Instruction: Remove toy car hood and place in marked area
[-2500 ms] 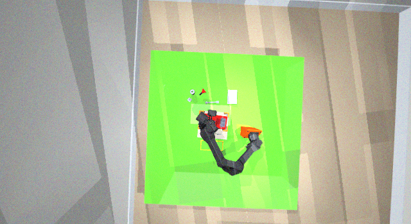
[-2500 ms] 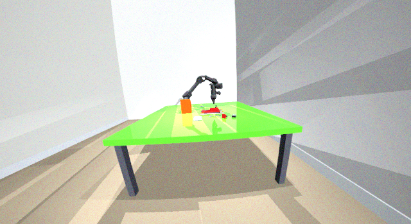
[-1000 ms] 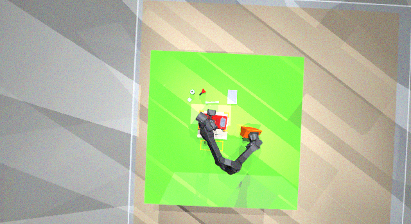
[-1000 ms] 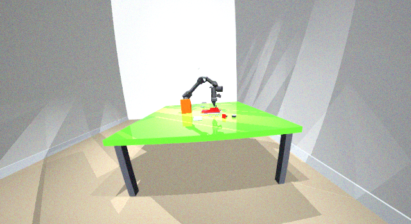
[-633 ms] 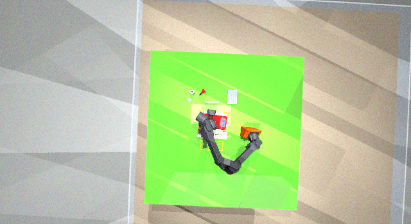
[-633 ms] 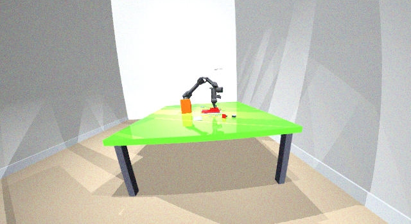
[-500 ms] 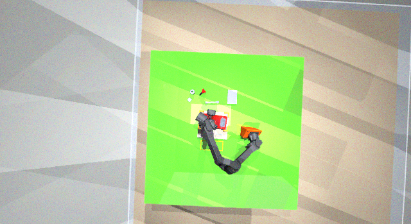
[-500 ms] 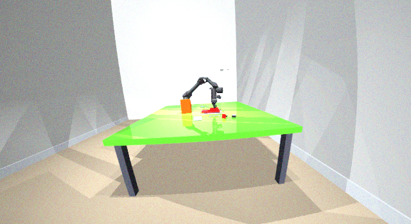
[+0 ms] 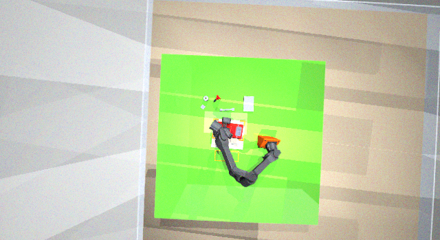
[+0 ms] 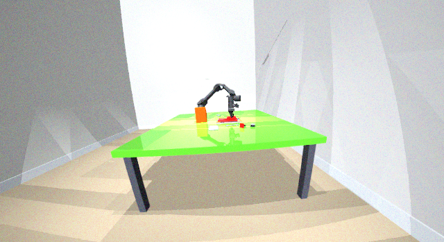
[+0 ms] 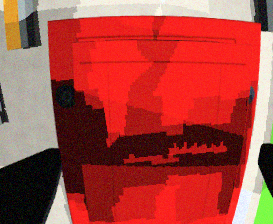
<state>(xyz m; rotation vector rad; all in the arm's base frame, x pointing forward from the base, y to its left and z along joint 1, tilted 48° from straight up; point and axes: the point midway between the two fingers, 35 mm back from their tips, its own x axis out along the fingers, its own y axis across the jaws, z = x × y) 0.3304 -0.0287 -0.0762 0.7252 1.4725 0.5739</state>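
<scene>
The red hood is 1 cm below my gripper tip. From my gripper tip the other things lie so: pale rectangular plate 21 cm to the right, 18 cm behind, 5 cm below; then white rod 15 cm to the right, 5 cm below, 1 cm behind; then small white piece 18 cm ahead, 16 cm to the right, 5 cm below.
</scene>
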